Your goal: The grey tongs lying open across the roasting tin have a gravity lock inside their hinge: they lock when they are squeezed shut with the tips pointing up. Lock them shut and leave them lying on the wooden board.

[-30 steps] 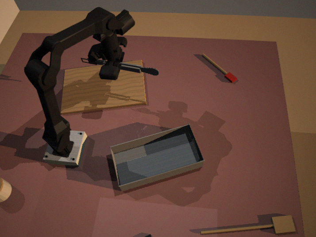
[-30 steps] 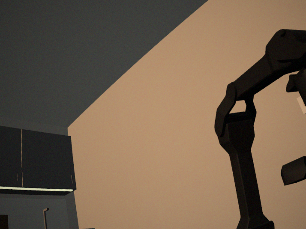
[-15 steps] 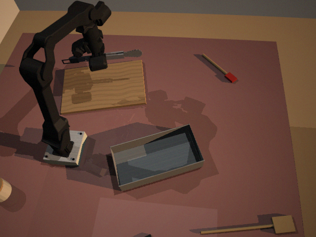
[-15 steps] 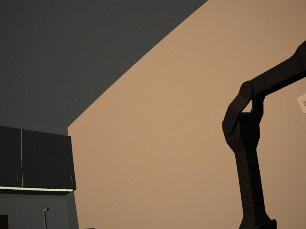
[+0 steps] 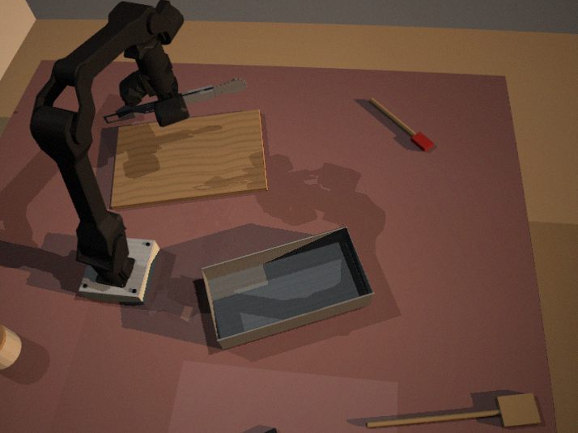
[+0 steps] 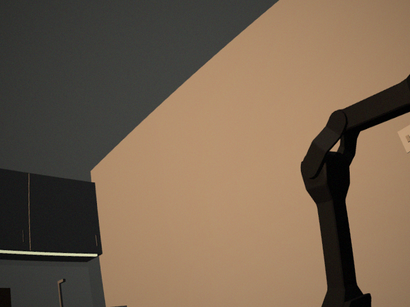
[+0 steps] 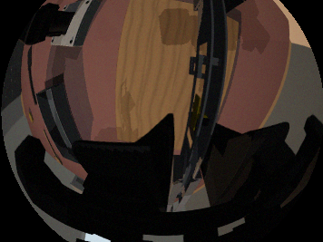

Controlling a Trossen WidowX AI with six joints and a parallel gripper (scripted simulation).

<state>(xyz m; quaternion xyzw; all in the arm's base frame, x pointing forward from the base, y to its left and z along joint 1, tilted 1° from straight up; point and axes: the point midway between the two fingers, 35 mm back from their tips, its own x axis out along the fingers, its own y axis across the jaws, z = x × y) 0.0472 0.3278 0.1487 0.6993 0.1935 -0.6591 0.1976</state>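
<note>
Right now the wooden board is 150 mm below my gripper tip. The rest, counted from my gripper tip: wooden cup 520 mm to the right, 240 mm behind, 120 mm below; roasting tin 300 mm ahead, 290 mm to the right, 120 mm below; red-headed spatula 500 mm ahead, 170 mm to the left, 150 mm below.
</note>
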